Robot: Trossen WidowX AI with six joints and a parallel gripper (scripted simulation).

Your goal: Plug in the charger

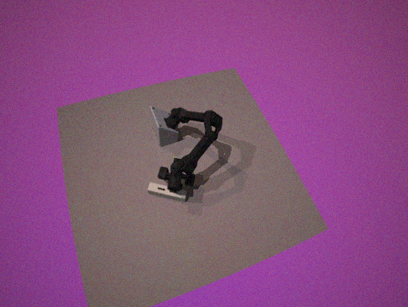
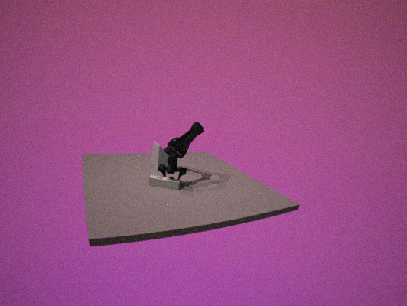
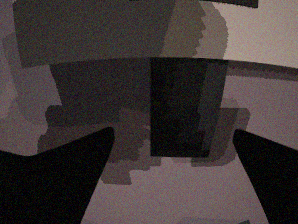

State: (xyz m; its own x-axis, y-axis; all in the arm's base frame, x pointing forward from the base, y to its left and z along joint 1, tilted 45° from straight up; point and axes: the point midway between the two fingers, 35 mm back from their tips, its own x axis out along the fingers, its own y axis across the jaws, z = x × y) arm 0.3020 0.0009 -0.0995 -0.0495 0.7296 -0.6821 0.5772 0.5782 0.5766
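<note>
The dark charger lies 40 mm ahead of my gripper tip, 30 mm to the right of it and 10 mm above it.
</note>
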